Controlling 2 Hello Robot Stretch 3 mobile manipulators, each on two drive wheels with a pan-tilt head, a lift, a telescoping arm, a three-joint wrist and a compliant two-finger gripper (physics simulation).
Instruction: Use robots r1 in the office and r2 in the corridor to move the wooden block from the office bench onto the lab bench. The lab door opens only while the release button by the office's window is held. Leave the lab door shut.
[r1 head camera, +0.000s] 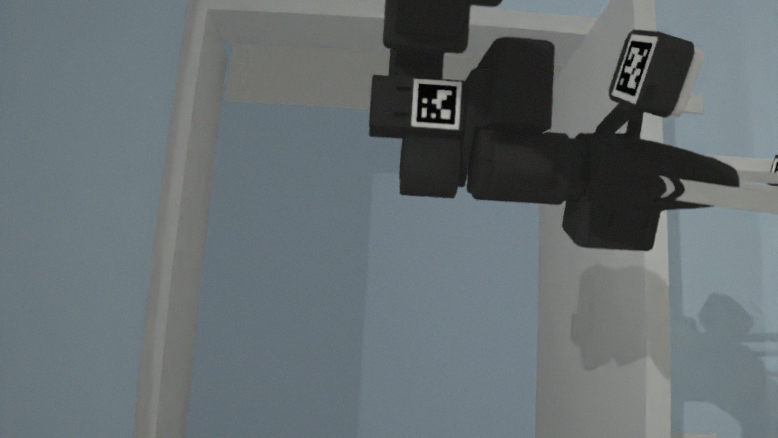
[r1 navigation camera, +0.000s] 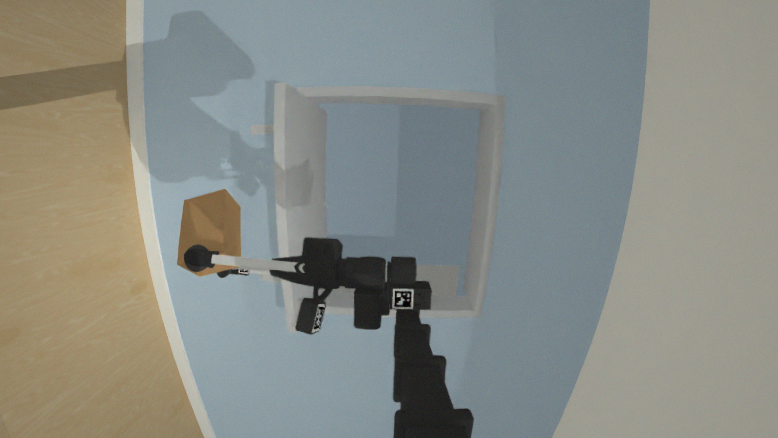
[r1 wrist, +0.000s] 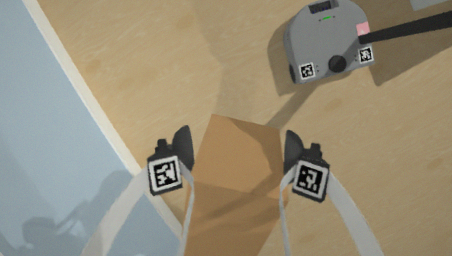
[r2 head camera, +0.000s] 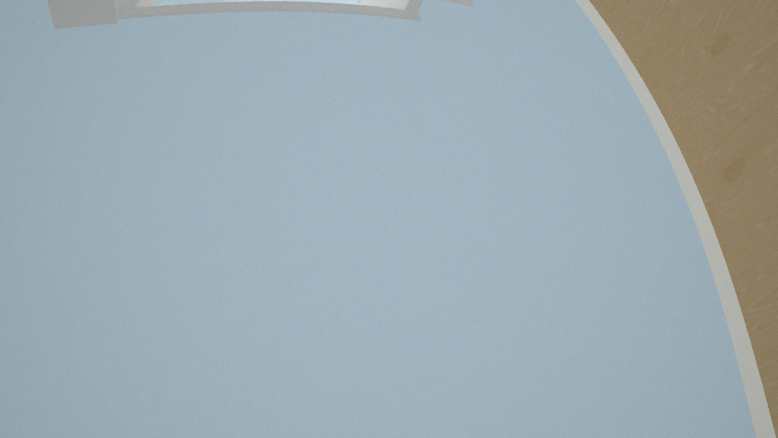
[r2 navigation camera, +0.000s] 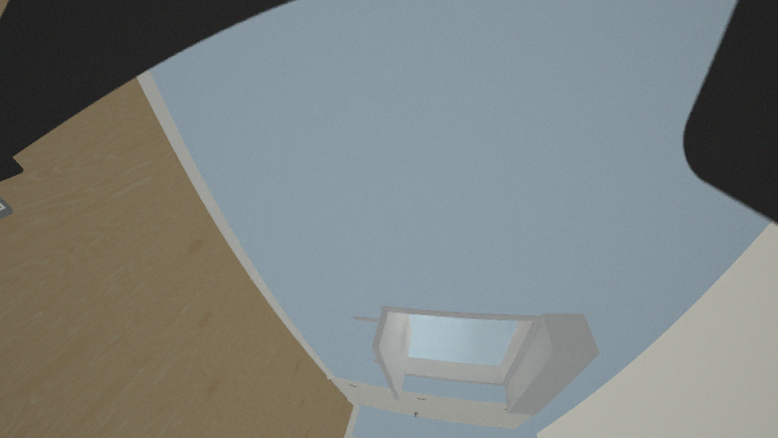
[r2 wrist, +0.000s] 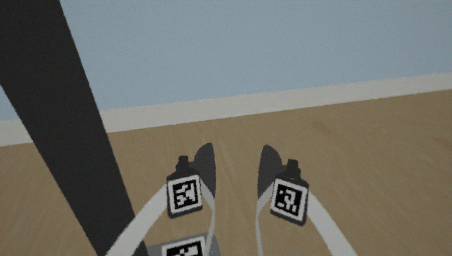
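The wooden block (r1 navigation camera: 209, 223) (r1 wrist: 235, 160) is orange-brown and is held off the floor, beside the wall below the window. r1's gripper (r1 navigation camera: 213, 266) (r1 wrist: 239, 152) is shut on it, one fingertip on each side. In the r1 head camera the arm and wrist cross the window opening, and the fingertips and block are out of frame. r2's gripper (r2 wrist: 236, 170) is open with nothing between its fingertips, above the floor near a wall. The window frame (r1 head camera: 171, 217) (r1 navigation camera: 489, 190) (r2 head camera: 261, 7) surrounds the opening. The benches and the release button do not show.
The window's ledge (r1 head camera: 593, 326) (r1 navigation camera: 283, 163) juts out between the opening and the block. The r2 navigation camera shows the window ledge (r2 navigation camera: 389, 348), a grey box form (r2 navigation camera: 571, 348) opposite it, and an off-white door (r2 navigation camera: 462, 416), which one I cannot tell. r1's base (r1 wrist: 325, 45) stands on the floor.
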